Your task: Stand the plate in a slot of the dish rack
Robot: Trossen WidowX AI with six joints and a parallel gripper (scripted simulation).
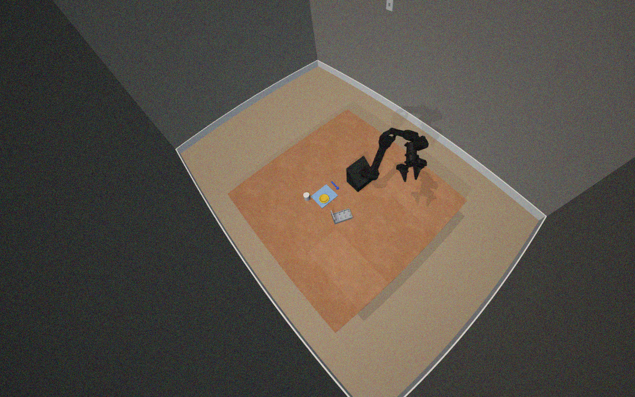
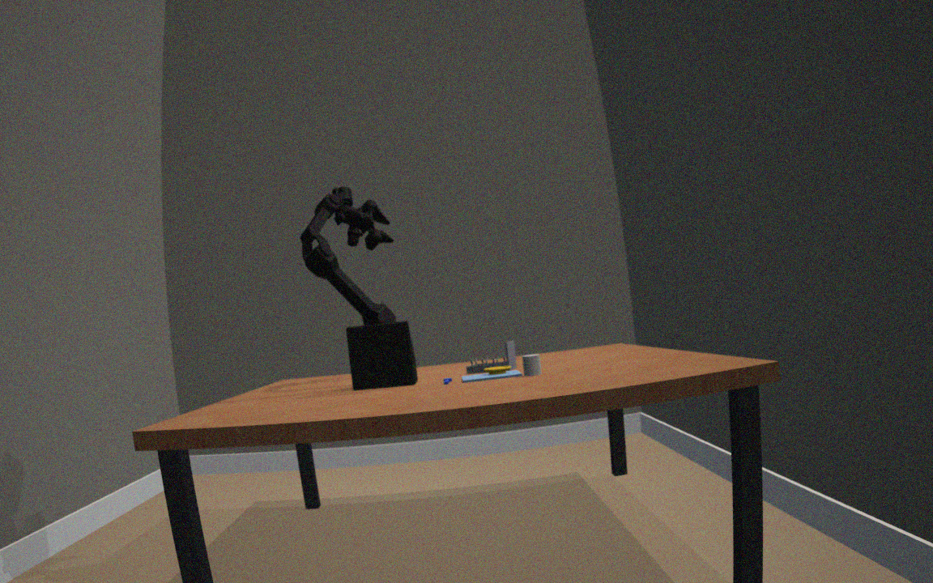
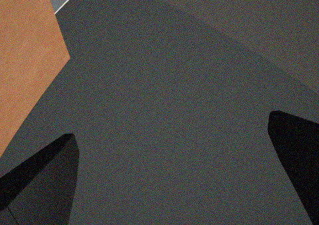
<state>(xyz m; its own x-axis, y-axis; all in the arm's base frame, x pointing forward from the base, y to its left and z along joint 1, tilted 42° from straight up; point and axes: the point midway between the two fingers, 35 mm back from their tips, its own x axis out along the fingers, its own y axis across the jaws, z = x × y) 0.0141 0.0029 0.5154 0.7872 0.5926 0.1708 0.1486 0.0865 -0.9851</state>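
Right now my gripper tip is 46 cm to the left of the yellow plate, 46 cm above it and 24 cm short of it. Round my gripper tip: white cup (56 cm to the right, 45 cm below, 32 cm ahead); blue object (48 cm to the right, 47 cm below, 11 cm ahead); grey dish rack (45 cm below, 28 cm to the right, 25 cm ahead).
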